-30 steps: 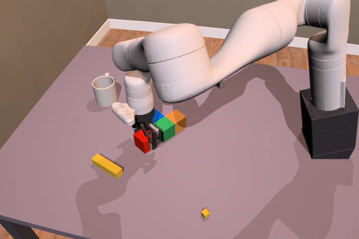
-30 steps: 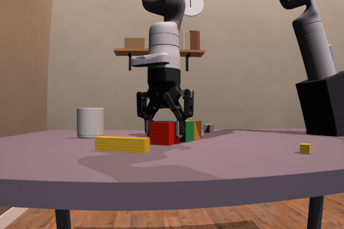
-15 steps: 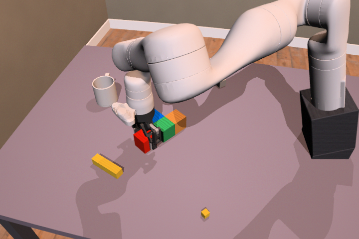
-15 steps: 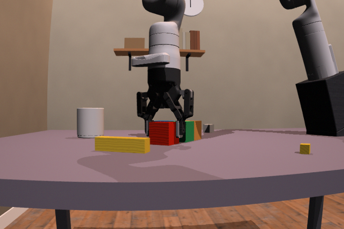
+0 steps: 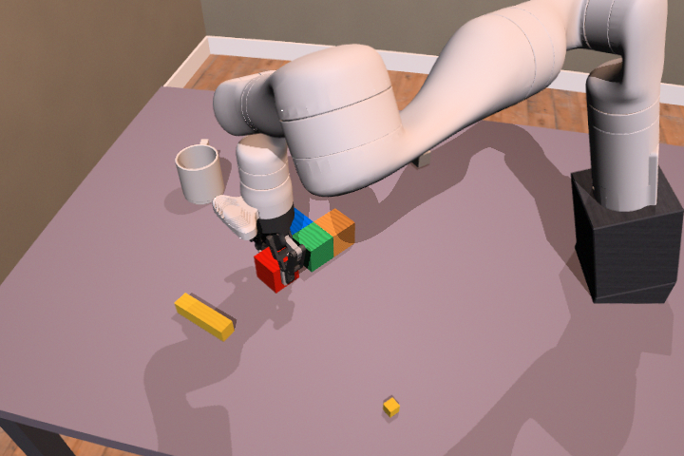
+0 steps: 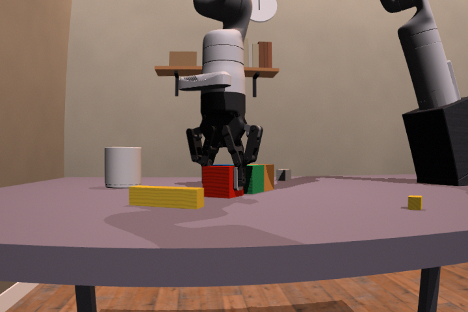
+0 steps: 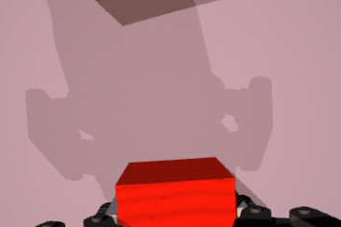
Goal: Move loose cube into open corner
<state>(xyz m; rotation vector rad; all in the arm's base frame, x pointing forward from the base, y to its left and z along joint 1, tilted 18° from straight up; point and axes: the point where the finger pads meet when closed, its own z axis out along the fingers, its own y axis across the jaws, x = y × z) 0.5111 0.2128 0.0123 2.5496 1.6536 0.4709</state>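
The blue cube lies 1 cm ahead of my hand and 8 cm to the right of it. From my hand the other things lie so: orange cube 5 cm behind, 11 cm to the right; green cube 3 cm behind, 6 cm to the right; red cube right at my hand.
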